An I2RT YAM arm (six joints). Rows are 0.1 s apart.
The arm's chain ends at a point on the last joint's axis. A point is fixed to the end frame.
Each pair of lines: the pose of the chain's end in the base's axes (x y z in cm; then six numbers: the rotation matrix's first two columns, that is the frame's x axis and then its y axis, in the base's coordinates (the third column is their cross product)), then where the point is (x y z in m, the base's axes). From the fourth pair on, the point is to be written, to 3 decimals.
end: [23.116, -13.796, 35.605, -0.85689, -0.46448, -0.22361, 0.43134, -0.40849, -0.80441]
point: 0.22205 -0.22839 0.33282
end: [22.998, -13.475, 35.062, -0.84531, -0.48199, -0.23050, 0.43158, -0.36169, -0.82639]
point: 0.22334 -0.22441 0.32383
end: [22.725, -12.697, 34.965, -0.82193, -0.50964, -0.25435, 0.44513, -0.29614, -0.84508]
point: 0.22485 -0.21531 0.31816
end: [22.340, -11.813, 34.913, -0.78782, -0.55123, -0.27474, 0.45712, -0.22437, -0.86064]
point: 0.227 -0.205 0.313
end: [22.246, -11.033, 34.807, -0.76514, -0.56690, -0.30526, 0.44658, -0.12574, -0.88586]
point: 0.229 -0.193 0.305
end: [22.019, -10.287, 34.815, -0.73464, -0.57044, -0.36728, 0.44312, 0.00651, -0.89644]
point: 0.231 -0.180 0.295
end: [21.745, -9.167, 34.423, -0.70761, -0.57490, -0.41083, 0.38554, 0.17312, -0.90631]
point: 0.231 -0.159 0.280
